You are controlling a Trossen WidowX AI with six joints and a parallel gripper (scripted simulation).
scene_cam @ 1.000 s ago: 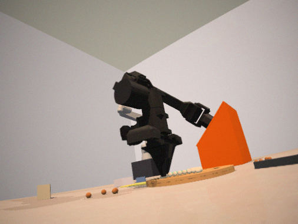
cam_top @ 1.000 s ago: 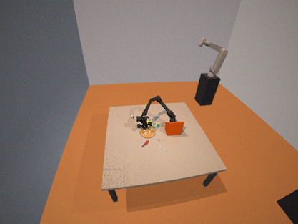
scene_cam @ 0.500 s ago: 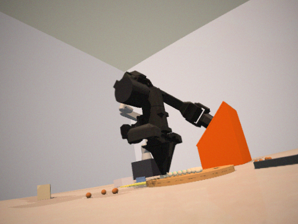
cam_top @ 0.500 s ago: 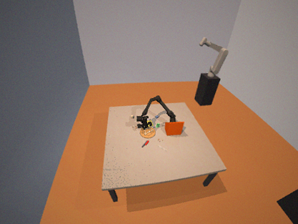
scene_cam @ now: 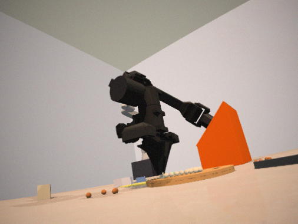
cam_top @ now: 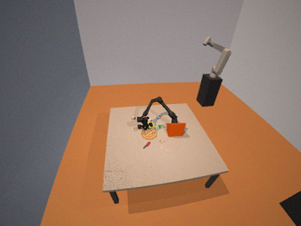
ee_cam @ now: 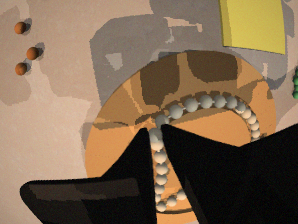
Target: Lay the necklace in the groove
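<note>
Now: gripper tip 40 mm past the round wooden bead board, 50 mm to the right of it and 10 mm above it. Also, from my gripper tip: tan cube: 120 mm ahead, 280 mm to the right; then yellow flat piece: 100 mm behind, 120 mm to the right, 20 mm below; then red-handled tool: 10 mm ahead, 230 mm to the left, 10 mm below.
</note>
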